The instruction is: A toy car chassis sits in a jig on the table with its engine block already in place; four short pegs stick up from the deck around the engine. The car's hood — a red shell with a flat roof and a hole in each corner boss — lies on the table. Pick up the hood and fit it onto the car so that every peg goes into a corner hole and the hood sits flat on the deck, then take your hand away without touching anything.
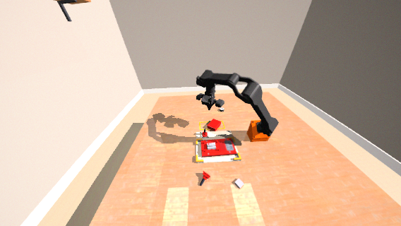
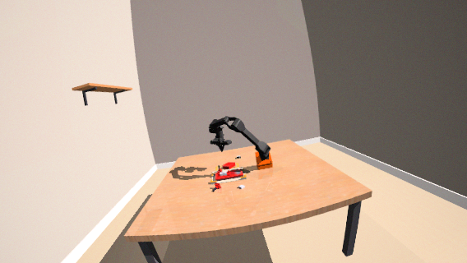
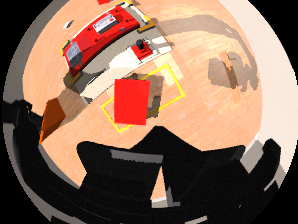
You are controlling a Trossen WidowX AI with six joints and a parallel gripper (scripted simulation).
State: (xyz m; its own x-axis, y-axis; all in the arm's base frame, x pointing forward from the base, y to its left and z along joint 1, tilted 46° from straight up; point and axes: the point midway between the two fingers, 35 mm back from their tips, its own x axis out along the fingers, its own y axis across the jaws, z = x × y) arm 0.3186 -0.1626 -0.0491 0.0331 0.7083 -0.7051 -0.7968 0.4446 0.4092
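The red hood is 12 cm below my gripper tip, 4 cm behind it and 3 cm to the left of it. From my gripper tip the other things lie so: cream jig: 21 cm to the left, 12 cm below, 2 cm behind; then white block: 42 cm to the left, 13 cm below, 10 cm behind.
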